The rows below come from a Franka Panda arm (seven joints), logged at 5 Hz.
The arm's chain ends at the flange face. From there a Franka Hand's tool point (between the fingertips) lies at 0.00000 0.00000 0.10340 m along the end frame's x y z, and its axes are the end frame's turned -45 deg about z.
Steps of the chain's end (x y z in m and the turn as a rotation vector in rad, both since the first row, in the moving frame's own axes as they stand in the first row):
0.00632, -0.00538, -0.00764, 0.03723, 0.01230, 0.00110
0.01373, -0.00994, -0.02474, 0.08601, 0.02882, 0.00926
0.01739, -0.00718, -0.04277, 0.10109, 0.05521, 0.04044
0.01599, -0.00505, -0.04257, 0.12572, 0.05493, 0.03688
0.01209, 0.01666, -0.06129, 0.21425, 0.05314, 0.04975
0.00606, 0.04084, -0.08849, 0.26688, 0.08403, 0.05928
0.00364, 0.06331, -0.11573, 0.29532, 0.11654, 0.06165
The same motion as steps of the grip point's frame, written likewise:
0.01189, -0.00116, -0.00772, 0.01763, 0.03502, 0.00110
0.02514, -0.00146, -0.02517, 0.04044, 0.08120, 0.00926
0.02884, 0.00410, -0.04346, 0.03244, 0.11052, 0.04044
0.02814, 0.00282, -0.04354, 0.05006, 0.12774, 0.03688
0.01644, 0.00913, -0.06380, 0.11392, 0.18907, 0.04975
0.00111, 0.02073, -0.09251, 0.12929, 0.24813, 0.05928
-0.01220, 0.03542, -0.12090, 0.12642, 0.29123, 0.06165

